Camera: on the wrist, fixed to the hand. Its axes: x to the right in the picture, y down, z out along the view.
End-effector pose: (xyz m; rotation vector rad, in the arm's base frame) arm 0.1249 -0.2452 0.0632 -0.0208 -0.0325 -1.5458
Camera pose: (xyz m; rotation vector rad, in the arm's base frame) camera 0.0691 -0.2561 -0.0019 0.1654 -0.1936 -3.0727
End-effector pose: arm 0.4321 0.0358 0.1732 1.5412 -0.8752 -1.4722
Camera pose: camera 0.4945 0.0594 0.1183 -2.0286 -0.3917 1.9365
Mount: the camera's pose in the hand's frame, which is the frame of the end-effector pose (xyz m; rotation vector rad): 0.0073 -0.0565 -0.0650 0.1502 0.0051 -1.5359
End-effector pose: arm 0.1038 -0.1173 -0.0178 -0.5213 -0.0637 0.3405
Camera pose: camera 0.1372 -0.1918 -0.0462 -0.2087 -0.3985 -1.1489
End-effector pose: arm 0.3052 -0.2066 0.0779 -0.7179 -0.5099 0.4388
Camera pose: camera 0.3599 -0.2735 0.0784 -0.0382 -0.8538 -0.9536
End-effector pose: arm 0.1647 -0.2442 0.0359 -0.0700 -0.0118 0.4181
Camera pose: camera 0.1960 -0.2970 -0.0250 0.0950 -0.0252 -1.1163
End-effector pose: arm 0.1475 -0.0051 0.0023 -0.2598 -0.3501 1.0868
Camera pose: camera 0.2227 -0.0259 -0.0350 0.1664 -0.3379 -0.4048
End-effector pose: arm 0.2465 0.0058 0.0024 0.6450 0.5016 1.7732
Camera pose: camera 0.2437 0.0278 -0.0811 0.1751 0.8157 0.2825
